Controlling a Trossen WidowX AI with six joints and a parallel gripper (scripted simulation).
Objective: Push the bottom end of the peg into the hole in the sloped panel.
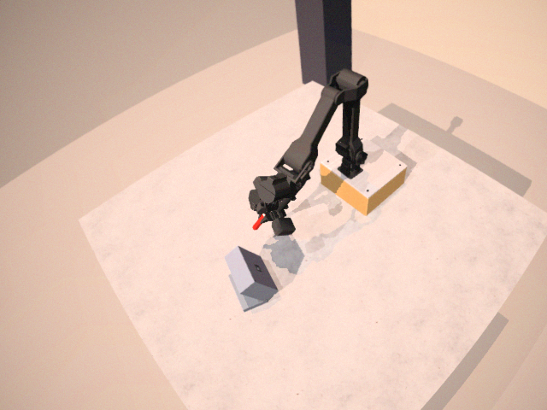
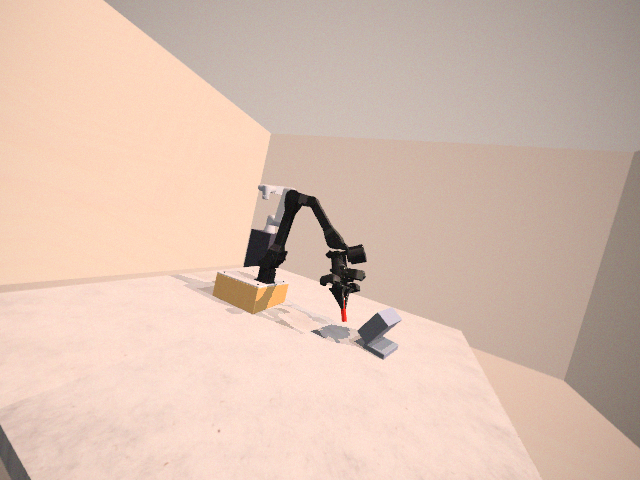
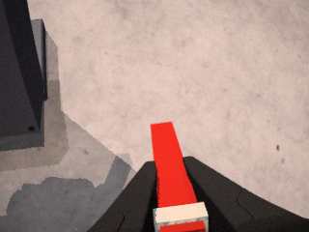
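Now: the grey sloped panel 12 cm ahead of my gripper tip, 10 cm to the left of it and 4 cm below it. Round my gripper tip: red peg: 1 cm behind, 1 cm to the left, 1 cm above.
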